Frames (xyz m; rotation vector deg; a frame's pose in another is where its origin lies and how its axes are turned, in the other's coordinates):
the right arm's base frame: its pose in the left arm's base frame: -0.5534 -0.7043 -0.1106 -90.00 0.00 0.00
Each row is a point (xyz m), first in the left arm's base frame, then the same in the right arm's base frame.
Working: the left arm's base frame: its pose in the right arm's base frame: 0.5534 -0.1106 0.7043 90.00 0.00 0.00

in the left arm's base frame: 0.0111 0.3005 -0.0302
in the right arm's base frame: 0.5645 -0.0804 1.0048
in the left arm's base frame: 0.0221 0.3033 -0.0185
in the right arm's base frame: 0.5755 -0.0921 1.0076
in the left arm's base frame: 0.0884 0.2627 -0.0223
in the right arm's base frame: 0.6418 -0.0883 0.9670
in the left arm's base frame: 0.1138 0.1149 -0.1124
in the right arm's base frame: 0.6672 0.0018 0.8192
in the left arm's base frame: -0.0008 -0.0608 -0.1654
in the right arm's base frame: 0.5526 0.0548 0.6435
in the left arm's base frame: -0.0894 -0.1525 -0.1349
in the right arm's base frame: 0.4640 0.0243 0.5518
